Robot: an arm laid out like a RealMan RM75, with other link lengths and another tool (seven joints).
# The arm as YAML. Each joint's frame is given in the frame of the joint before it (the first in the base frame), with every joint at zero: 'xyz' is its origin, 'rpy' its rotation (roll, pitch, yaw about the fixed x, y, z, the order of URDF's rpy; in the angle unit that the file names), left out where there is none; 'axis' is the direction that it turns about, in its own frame. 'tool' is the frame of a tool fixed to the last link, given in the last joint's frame.
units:
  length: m
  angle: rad
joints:
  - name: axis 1
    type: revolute
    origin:
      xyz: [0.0, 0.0, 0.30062]
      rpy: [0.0, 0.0, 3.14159]
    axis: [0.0, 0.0, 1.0]
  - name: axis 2
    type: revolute
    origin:
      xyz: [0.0, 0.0, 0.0]
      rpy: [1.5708, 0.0, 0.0]
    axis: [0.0, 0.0, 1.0]
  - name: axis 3
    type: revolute
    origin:
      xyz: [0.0, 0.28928, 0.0]
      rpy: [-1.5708, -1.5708, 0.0]
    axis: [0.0, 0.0, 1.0]
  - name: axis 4
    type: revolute
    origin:
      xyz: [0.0, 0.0, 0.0]
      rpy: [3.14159, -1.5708, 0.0]
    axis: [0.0, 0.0, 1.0]
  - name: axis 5
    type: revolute
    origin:
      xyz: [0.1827, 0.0, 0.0]
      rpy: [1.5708, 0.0, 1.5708]
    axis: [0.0, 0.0, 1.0]
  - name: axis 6
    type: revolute
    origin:
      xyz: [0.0, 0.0, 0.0]
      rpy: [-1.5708, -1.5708, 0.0]
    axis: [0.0, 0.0, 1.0]
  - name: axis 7
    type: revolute
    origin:
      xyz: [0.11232, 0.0, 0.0]
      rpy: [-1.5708, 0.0, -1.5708]
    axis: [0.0, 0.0, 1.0]
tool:
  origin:
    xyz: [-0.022, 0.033, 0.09]
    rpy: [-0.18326, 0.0, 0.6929]
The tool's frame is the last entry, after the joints.
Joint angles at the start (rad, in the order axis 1, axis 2, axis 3, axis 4, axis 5, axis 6, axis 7): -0.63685, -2.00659, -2.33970, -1.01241, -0.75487, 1.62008, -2.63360
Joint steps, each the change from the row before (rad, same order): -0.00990, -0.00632, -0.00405, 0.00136, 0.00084, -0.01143, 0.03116; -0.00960, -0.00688, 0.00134, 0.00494, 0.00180, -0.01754, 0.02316; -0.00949, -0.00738, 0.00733, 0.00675, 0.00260, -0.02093, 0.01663; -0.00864, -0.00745, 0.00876, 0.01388, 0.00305, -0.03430, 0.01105; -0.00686, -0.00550, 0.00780, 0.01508, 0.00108, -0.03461, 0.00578; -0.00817, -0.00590, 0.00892, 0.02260, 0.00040, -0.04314, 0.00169; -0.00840, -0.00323, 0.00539, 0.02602, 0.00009, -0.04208, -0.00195; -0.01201, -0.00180, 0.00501, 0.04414, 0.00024, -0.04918, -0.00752
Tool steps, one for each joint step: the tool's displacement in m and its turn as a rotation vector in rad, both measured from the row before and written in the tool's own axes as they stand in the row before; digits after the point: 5 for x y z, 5 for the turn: -0.00687, -0.00006, 0.00238, -0.00464, -0.01668, 0.03376; -0.00588, -0.00008, 0.00360, -0.00596, -0.01177, 0.02683; -0.00523, -0.00056, 0.00458, -0.00554, -0.00678, 0.02337; -0.00392, 0.00087, 0.00563, -0.01300, -0.00549, 0.01320; -0.00280, 0.00146, 0.00492, -0.01433, -0.00487, 0.00525; -0.00231, 0.00155, 0.00618, -0.01634, -0.00409, -0.00196; -0.00126, 0.00230, 0.00542, -0.01686, -0.00270, -0.00925; 0.00092, 0.00142, 0.00748, -0.01283, 0.00342, -0.02241
